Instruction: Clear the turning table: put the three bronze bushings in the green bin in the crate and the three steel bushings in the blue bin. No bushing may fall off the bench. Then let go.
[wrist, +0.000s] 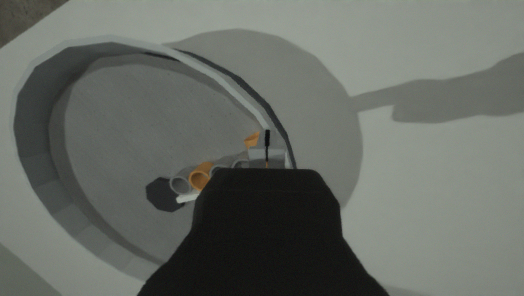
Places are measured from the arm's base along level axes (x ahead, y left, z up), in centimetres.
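Pixels of known places: gripper, between the fingertips: (267, 139).
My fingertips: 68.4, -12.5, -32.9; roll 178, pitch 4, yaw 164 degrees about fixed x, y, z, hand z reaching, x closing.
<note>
Behind a point stands the place of what it marks, as x, y, z.
The turning table (37, 175) @[106.1, -15.2, -34.1] is a grey round tray with a raised wall. My gripper (267, 139) @[68.4, -12.5, -32.9] is shut, its fingertips pressed together near the inner right side of the wall. A bronze bushing (251, 140) @[70.2, -12.8, -32.9] shows just left of the fingertips. A thin orange sliver shows below the fingertips, mostly hidden by the fingers. Left of the gripper body, a steel bushing (181, 176) @[81.1, -10.1, -33.6] lies beside another bronze bushing (204, 168) @[77.9, -10.3, -34.2], open ends towards the camera. Parts of two more grey rings, which look like steel bushings, show at the gripper body's upper edge. The crate and its bins do not show.
A short white bar (186, 198) @[81.7, -6.9, -33.2] sticks out from under the gripper body, beside a dark many-sided patch (162, 195) @[87.7, -6.8, -35.3] on the tray floor. The tray wall curves close to the right of the fingers. The pale bench (430, 175) @[46.2, 1.9, -41.4] lies around the tray, with arm shadows on it.
</note>
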